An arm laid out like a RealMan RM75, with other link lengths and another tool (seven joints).
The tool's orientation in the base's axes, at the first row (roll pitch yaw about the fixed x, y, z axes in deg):
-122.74, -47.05, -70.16
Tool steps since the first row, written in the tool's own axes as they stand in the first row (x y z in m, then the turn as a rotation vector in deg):
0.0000, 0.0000, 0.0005, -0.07, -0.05, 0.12
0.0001, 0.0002, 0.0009, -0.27, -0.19, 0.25
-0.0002, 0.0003, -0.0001, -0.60, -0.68, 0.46
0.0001, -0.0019, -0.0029, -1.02, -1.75, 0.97
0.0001, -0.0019, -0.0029, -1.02, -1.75, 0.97
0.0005, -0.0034, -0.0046, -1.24, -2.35, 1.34
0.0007, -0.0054, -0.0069, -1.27, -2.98, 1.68
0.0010, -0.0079, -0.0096, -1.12, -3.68, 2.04
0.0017, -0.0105, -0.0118, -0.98, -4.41, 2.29
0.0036, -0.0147, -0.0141, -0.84, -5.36, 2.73
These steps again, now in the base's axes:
0.0005, 0.0000, -0.0002, 0.11, 0.07, -0.07
0.0008, -0.0003, -0.0004, 0.23, 0.30, -0.18
-0.0002, -0.0001, -0.0003, 0.49, 0.86, -0.22
-0.0021, 0.0016, 0.0022, 1.19, 1.90, -0.10
-0.0021, 0.0016, 0.0022, 1.19, 1.90, -0.10
-0.0031, 0.0027, 0.0040, 1.66, 2.47, -0.05
-0.0046, 0.0043, 0.0061, 2.15, 2.94, 0.16
-0.0063, 0.0062, 0.0088, 2.73, 3.35, 0.54
-0.0074, 0.0079, 0.0116, 3.21, 3.79, 0.97
-0.0078, 0.0101, 0.0163, 3.94, 4.39, 1.45

